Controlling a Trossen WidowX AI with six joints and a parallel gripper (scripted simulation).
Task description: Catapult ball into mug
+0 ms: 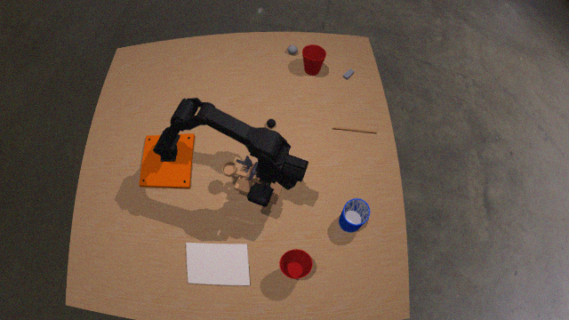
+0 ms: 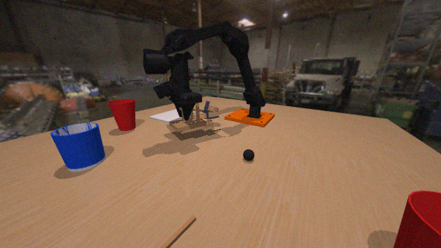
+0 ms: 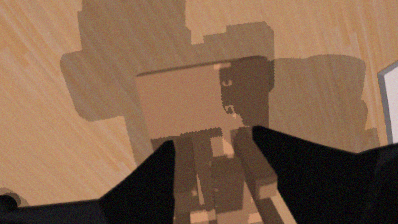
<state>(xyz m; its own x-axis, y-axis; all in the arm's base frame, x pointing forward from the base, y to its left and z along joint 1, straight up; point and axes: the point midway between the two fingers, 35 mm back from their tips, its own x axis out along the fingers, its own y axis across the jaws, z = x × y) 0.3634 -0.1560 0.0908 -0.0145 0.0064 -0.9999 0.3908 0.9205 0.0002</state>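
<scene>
Right now my gripper tip is 26 cm to the right of the black ball, 6 cm above it and 2 cm short of it. Also, from my gripper tip: white sheet 25 cm to the right, 18 cm behind, 7 cm below; blue mug 27 cm ahead, 11 cm to the right, 4 cm below; wooden catapult 6 cm behind, 4 cm to the left, 2 cm above.
</scene>
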